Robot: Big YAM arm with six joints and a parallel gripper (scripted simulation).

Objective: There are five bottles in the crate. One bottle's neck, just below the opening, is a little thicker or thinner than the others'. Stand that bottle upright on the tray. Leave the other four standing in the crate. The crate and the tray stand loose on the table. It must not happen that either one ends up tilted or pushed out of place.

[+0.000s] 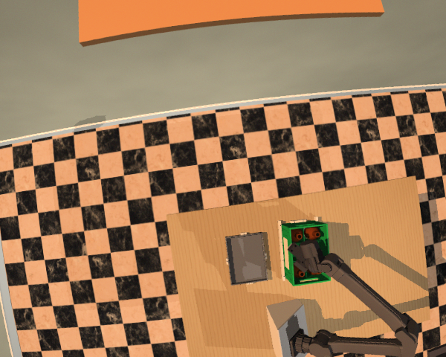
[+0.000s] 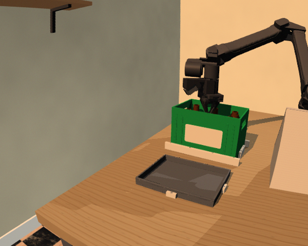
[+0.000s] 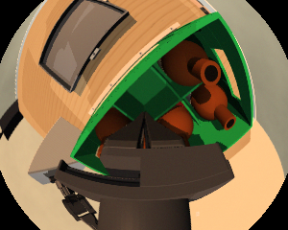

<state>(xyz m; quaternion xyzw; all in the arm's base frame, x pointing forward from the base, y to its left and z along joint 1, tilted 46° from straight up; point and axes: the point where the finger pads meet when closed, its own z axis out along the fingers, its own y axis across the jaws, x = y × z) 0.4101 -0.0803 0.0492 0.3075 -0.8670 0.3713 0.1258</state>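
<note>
My gripper is now 7 cm above the green crate, 4 cm to the left of it and 1 cm past it. The rest, counted from my hand: dark grey tray 24 cm to the left, 14 cm below.
</note>
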